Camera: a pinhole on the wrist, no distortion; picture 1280 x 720 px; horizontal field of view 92.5 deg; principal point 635.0 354.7 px. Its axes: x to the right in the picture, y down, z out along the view. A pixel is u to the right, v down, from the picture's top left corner.
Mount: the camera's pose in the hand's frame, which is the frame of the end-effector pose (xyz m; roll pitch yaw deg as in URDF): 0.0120 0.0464 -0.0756 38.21 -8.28 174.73
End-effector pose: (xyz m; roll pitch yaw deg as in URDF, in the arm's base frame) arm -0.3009 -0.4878 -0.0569 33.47 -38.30 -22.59
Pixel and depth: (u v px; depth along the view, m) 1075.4 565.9 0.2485
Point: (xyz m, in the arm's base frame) -0.5224 -0.3812 0.0595
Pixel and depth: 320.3 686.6 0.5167
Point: -0.3519 -0.6381 0.5197
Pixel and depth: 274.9 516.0 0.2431
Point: -0.2499 -0.4704 0.2067
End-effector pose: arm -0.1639 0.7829 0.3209 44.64 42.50 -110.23
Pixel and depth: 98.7 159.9 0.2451
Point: -0.1419 0.4291 0.2846
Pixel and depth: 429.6 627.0 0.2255
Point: -0.2714 0.5973 0.3645
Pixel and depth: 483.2 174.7 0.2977
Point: -0.1281 0.4714 0.4285
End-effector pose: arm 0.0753 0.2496 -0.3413 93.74 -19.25 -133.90
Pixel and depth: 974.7 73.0 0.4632
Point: 0.1376 0.6383 0.0807
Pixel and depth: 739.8 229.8 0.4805
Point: -0.0387 0.5305 0.0447
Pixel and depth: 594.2 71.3 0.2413
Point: 0.0517 0.3109 -0.0587
